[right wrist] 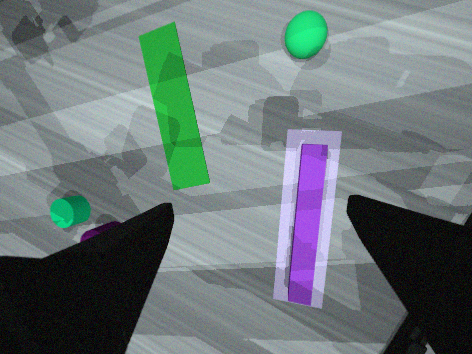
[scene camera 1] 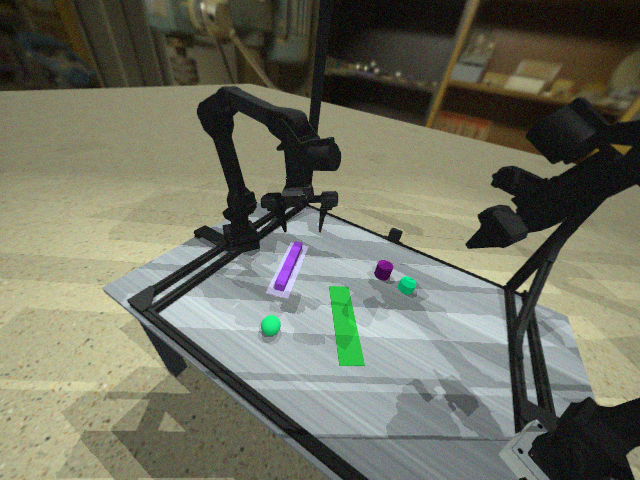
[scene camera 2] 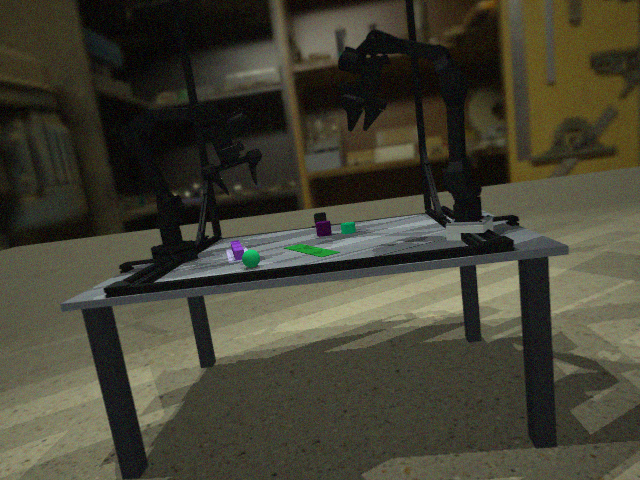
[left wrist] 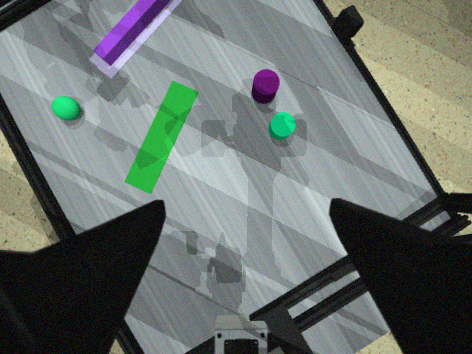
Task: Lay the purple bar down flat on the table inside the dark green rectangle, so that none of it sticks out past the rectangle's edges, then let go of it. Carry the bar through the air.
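Frame: origin at the left arm's base, x up, y left, z back, level; metres.
Seen in the pictures: left gripper, fingertip midpoint: (scene camera 1: 480, 241) (scene camera 2: 357, 131) (left wrist: 247, 206); right gripper, fingertip midpoint: (right wrist: 259, 207) (scene camera 1: 302, 232) (scene camera 2: 242, 189); left arm's base, origin of the base link: (scene camera 1: 553, 463) (scene camera 2: 469, 219); right arm's base, origin of the base link: (scene camera 1: 240, 230) (scene camera 2: 172, 244).
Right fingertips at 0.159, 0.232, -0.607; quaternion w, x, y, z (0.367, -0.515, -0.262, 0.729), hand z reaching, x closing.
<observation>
Offsets run from my right fingertips to a thing's top centre, as dx, dy, dz. "pt": to the spot under its first point.
The purple bar @[-0.177, -0.007, -0.077] (scene camera 1: 288, 266) (scene camera 2: 237, 250) (left wrist: 131, 31) (right wrist: 308, 225) lies flat on a pale lavender rectangle @[pt -0.205, +0.069, +0.016] (scene camera 1: 278, 294) (left wrist: 111, 71) (right wrist: 314, 136). The green rectangle @[pt -0.205, -0.061, +0.189] (scene camera 1: 346, 325) (scene camera 2: 311, 250) (left wrist: 161, 137) (right wrist: 175, 107) lies on the table apart from the bar, with nothing on it. My right gripper (scene camera 1: 302, 230) (scene camera 2: 241, 189) (right wrist: 259, 207) is open and hangs above the table near the bar; in the right wrist view the bar shows between its fingers, lower down and nearly upright in the picture. My left gripper (scene camera 2: 358, 129) (left wrist: 247, 206) is open and empty, high above the table at the right.
A green ball @[-0.157, +0.130, +0.116] (scene camera 1: 270, 326) (scene camera 2: 251, 258) (left wrist: 66, 108) (right wrist: 306, 34) lies near the bar's near end. A dark purple cylinder @[-0.159, -0.288, +0.078] (scene camera 1: 383, 270) (scene camera 2: 323, 228) (left wrist: 265, 86) and a teal cylinder @[-0.173, -0.322, +0.159] (scene camera 1: 407, 285) (scene camera 2: 348, 227) (left wrist: 282, 125) (right wrist: 70, 211) stand beyond the green rectangle. Black rails border the table.
</observation>
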